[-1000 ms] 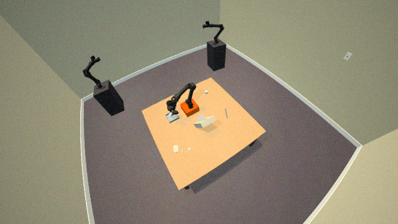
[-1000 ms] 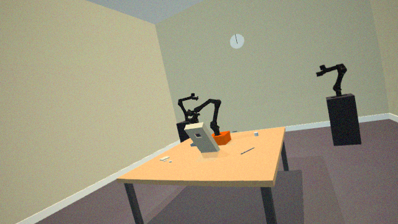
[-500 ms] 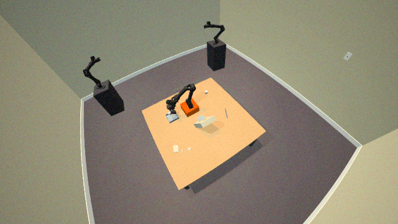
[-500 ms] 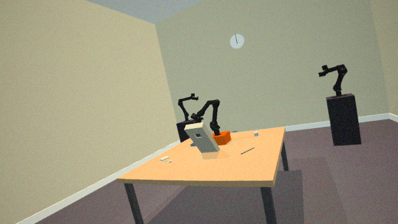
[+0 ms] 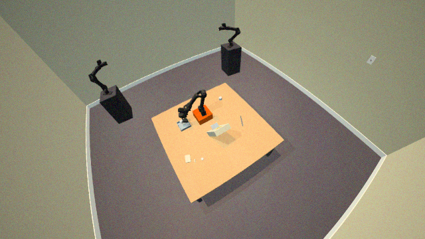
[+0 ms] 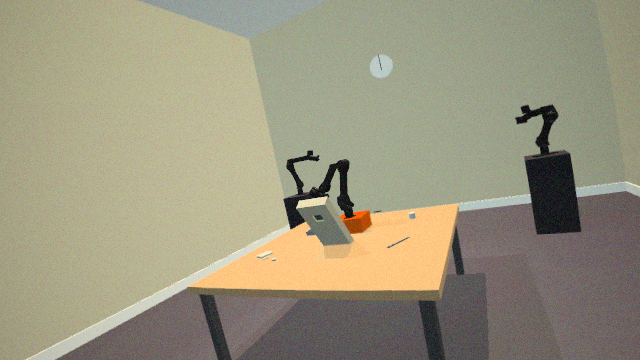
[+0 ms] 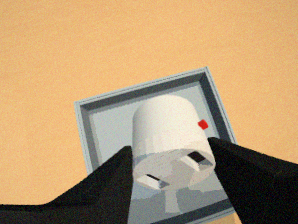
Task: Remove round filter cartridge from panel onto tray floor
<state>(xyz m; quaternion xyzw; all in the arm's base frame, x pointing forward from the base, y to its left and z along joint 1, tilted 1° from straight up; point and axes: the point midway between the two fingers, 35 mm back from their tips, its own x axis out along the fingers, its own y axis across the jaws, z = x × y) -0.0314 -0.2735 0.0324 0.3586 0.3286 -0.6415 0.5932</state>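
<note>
My gripper tip is now right at the round filter cartridge. Also, from my gripper tip: pale card: 470 mm ahead, 120 mm to the right, 90 mm below; blue-grey tray: 90 mm below; grey service panel: 370 mm ahead, 320 mm to the left, 60 mm above.
</note>
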